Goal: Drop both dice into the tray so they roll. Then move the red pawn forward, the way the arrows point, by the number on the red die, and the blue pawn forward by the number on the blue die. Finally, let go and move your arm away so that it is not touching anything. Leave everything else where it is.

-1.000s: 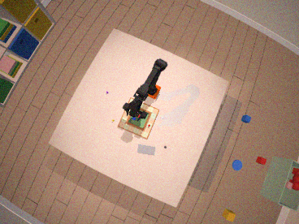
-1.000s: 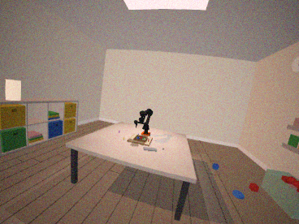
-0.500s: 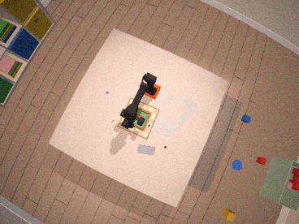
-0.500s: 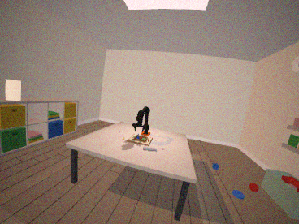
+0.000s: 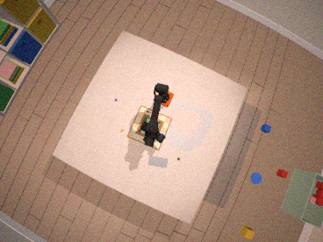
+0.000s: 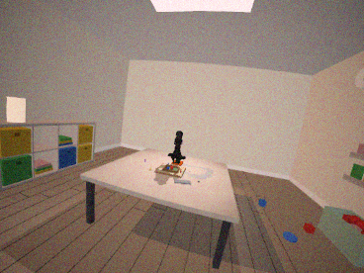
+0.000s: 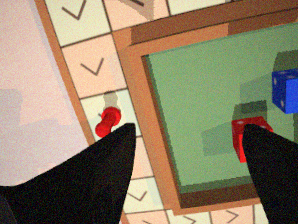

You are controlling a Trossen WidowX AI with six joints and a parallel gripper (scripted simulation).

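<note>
My gripper tip is 3 cm past the red pawn, 6 cm to the right of it and 7 cm above it. Round my gripper tip: grey flat piece 17 cm ahead, 16 cm to the left, 9 cm below; green tray 3 cm behind, 5 cm to the right, 9 cm below; blue pawn 13 cm behind, 14 cm to the right, 7 cm below.
</note>
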